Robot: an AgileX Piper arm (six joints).
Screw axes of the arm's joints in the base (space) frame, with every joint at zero. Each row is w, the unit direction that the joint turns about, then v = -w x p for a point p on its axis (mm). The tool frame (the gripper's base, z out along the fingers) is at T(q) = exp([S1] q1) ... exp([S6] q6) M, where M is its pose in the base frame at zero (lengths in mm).
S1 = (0, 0, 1, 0, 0, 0)
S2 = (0, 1, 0, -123, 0, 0)
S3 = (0, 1, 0, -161.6, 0, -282.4)
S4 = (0.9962, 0, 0.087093, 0, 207.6, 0)
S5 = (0, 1, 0, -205.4, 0, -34.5)
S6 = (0.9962, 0, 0.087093, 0, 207.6, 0)
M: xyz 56.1 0 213.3 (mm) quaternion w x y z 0.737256 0 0.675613 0
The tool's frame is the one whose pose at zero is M.
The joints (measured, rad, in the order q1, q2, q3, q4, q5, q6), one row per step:
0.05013 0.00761 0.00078 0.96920 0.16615 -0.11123
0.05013 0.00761 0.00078 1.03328 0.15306 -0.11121
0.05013 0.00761 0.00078 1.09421 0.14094 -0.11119
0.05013 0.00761 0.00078 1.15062 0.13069 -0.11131
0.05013 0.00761 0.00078 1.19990 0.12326 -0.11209
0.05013 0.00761 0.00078 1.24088 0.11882 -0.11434
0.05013 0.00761 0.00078 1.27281 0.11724 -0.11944
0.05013 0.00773 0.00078 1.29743 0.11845 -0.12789
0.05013 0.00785 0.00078 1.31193 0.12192 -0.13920
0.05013 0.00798 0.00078 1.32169 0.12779 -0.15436
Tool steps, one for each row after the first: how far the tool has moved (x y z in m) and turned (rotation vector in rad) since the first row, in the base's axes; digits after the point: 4 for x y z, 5 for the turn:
0.0001 -0.0005 0.0014 0.06504 -0.00380 -0.00595
0.0002 -0.0010 0.0027 0.12685 -0.00660 -0.01174
0.0003 -0.0016 0.0037 0.18384 -0.00817 -0.01660
0.0003 -0.0020 0.0045 0.23281 -0.00854 -0.01973
0.0003 -0.0022 0.0051 0.27179 -0.00811 -0.02094
0.0003 -0.0022 0.0054 0.29869 -0.00743 -0.02030
0.0003 -0.0020 0.0056 0.31477 -0.00656 -0.01773
0.0002 -0.0017 0.0057 0.31776 -0.00603 -0.01380
0.0002 -0.0012 0.0057 0.31205 -0.00567 -0.00802

